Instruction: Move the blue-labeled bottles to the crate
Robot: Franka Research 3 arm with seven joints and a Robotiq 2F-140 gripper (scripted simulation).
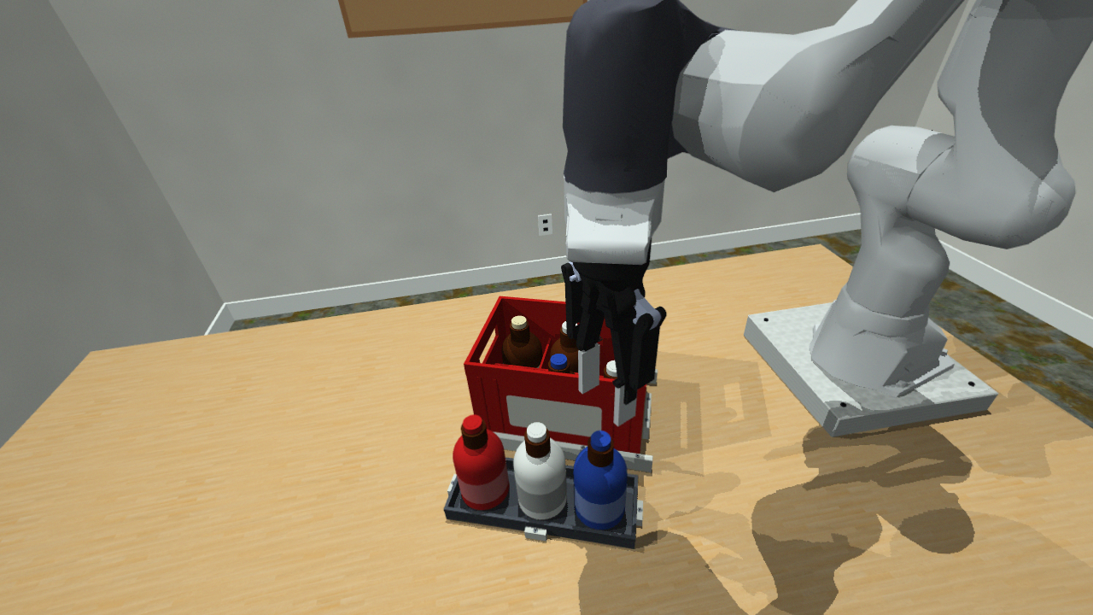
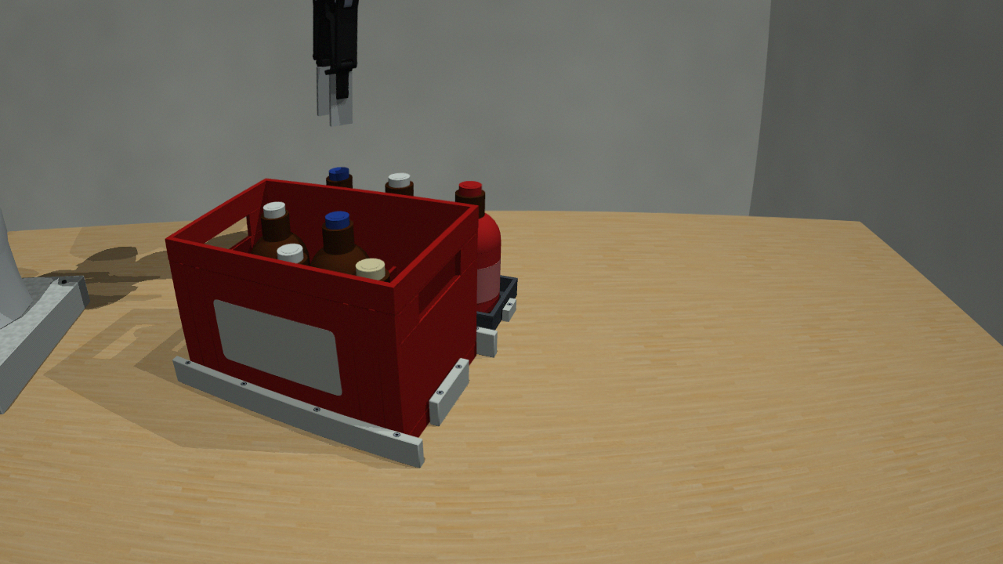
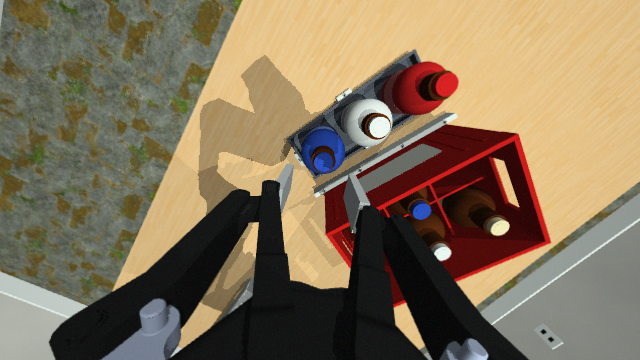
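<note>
My hand is 17 cm above the blue-labeled bottle. From my hand the other things lie so: dark tray 8 cm ahead, 4 cm to the right, 24 cm below; white-labeled bottle 8 cm ahead, 4 cm to the right, 17 cm below; red-labeled bottle 16 cm ahead, 9 cm to the right, 17 cm below.
</note>
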